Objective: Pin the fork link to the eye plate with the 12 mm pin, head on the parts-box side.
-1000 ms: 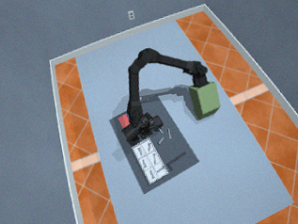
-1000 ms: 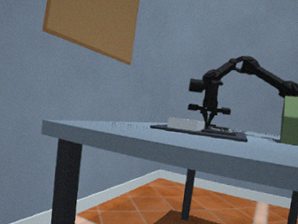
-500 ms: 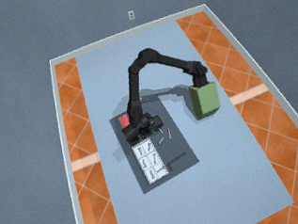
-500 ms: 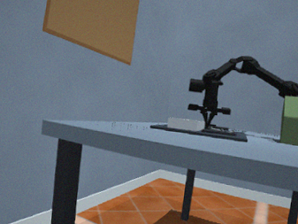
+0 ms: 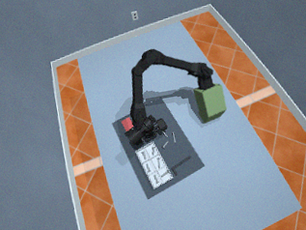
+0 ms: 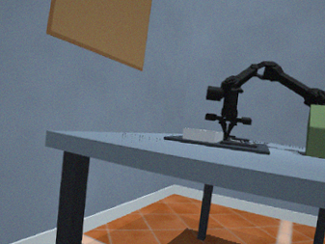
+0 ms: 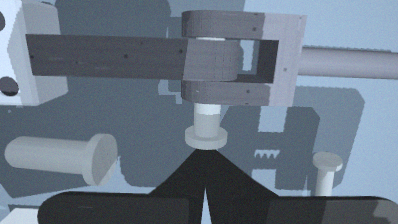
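My gripper is now 50 mm to the left of the eye plate, 30 mm above it and 20 mm short of it. Also, from my hand: thick headed pin: 70 mm ahead, 30 mm below; then dark mat: 50 mm to the left, 40 mm below; then thin headed pin: 70 mm behind, 30 mm below, 20 mm to the left.
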